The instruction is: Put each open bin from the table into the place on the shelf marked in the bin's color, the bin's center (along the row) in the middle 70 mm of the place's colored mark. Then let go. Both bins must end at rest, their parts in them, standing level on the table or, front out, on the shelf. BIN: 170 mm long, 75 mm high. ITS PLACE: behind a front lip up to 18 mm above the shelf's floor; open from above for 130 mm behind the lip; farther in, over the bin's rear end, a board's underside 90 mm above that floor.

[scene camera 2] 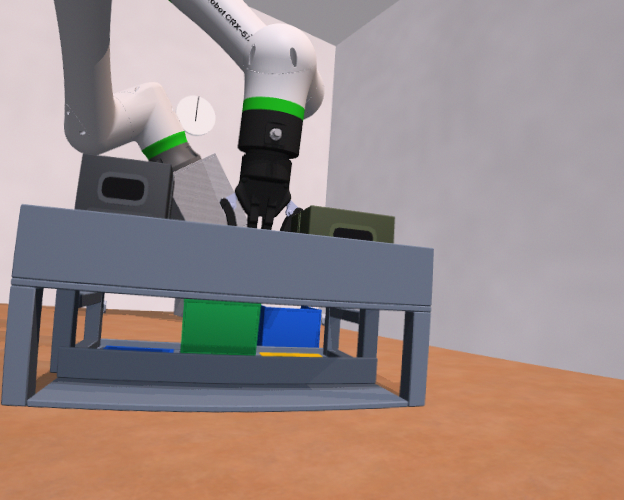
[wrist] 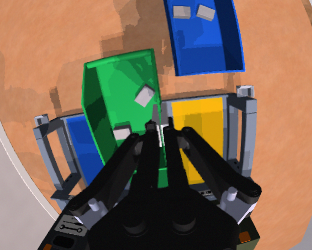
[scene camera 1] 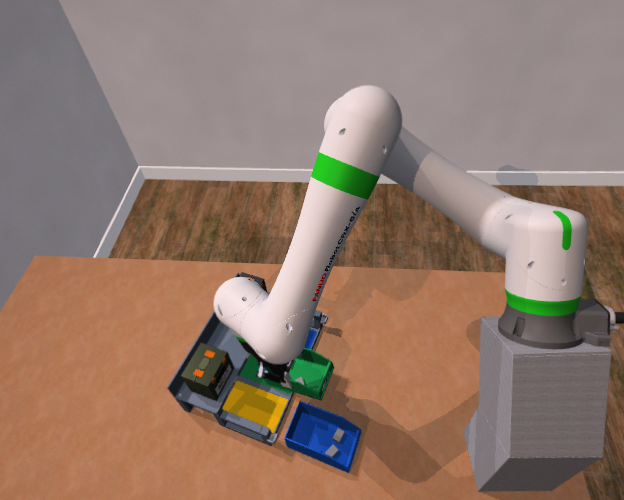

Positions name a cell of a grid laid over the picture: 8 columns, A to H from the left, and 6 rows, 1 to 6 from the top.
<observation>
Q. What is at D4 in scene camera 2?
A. A blue bin.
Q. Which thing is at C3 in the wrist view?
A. A green bin.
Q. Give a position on a green bin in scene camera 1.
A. E5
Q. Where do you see a green bin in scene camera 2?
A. At C4
</observation>
